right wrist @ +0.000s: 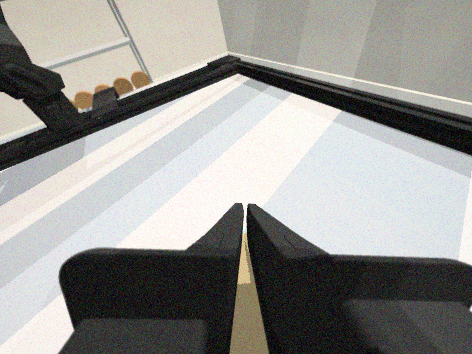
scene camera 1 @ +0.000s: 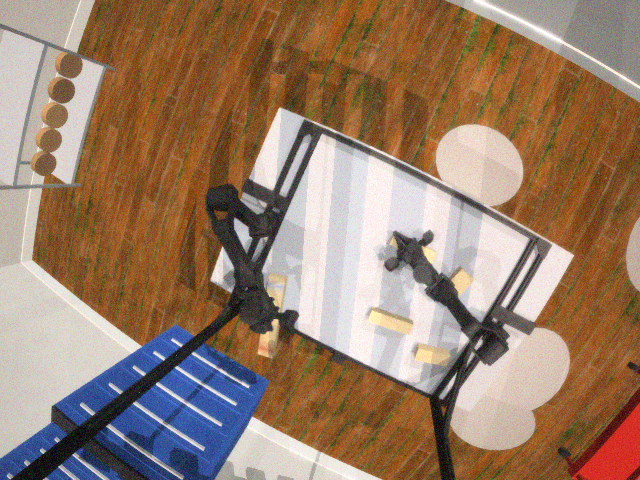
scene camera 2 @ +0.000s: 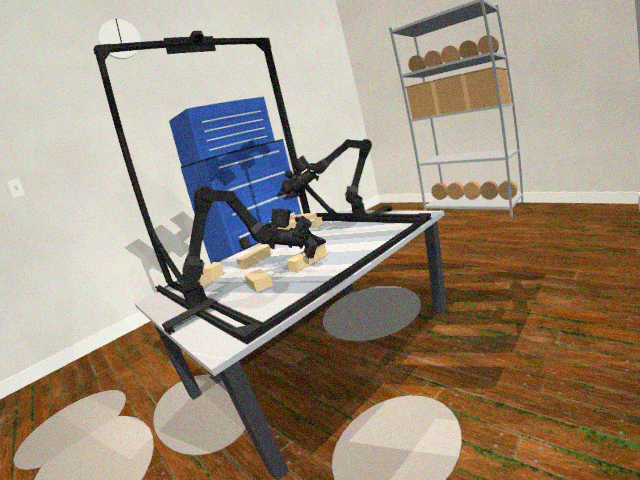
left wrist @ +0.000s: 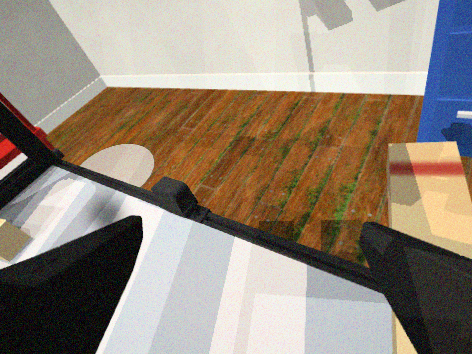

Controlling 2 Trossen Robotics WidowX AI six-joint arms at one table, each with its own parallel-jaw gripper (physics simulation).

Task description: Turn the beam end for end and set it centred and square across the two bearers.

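Places are measured from the left arm's base along level axes (x ahead, y left, z up), in millimetres.
Pixels of known places: left gripper, fingertip midpoint: (scene camera 1: 282,332) (scene camera 2: 280,198) (left wrist: 253,229); right gripper, fingertip midpoint: (right wrist: 244,210) (scene camera 1: 394,231) (scene camera 2: 325,241); left arm's base, link origin: (right wrist: 68,124) (scene camera 1: 271,219) (scene camera 2: 359,215); right arm's base, link origin: (scene camera 2: 196,301).
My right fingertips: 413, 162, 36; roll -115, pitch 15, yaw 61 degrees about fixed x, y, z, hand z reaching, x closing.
Note:
For each thing: its top centre in the pictures, then the offset to it from my right fingertips, as dx, dy, dz. Level surfaces: height alone.
- beam, top centre: (left wrist: 444,305) (scene camera 1: 270,319) (scene camera 2: 291,220) -259, -516, -17
- wooden block, top centre: (scene camera 1: 413,248) (scene camera 2: 306,252) +86, -23, -11
- table, surface height: dz -55
The beam (scene camera 1: 267,345) (scene camera 2: 313,219) (left wrist: 425,200), pale wood with a red band near one end, lies at the table's left front in scene camera 1, partly hidden by the left arm. My left gripper (scene camera 1: 279,319) (scene camera 2: 281,187) (left wrist: 253,229) is open above it, with the beam under one finger. My right gripper (scene camera 1: 397,236) (scene camera 2: 311,254) (right wrist: 244,210) is shut, its tips together over a wooden block (scene camera 1: 429,252) (scene camera 2: 296,263) (right wrist: 243,270). Another block (scene camera 1: 390,320) (scene camera 2: 254,255) lies nearer the front edge. I cannot tell which pieces are the bearers.
Two shorter blocks, one (scene camera 1: 461,281) (scene camera 2: 258,280) beside the right arm and one (scene camera 1: 433,354) (scene camera 2: 210,272) near its base, lie on the table (scene camera 1: 555,260). A black frame (scene camera 1: 392,160) (scene camera 2: 336,279) borders the work area. A blue cabinet (scene camera 1: 242,408) (scene camera 2: 232,124) stands beyond the front edge.

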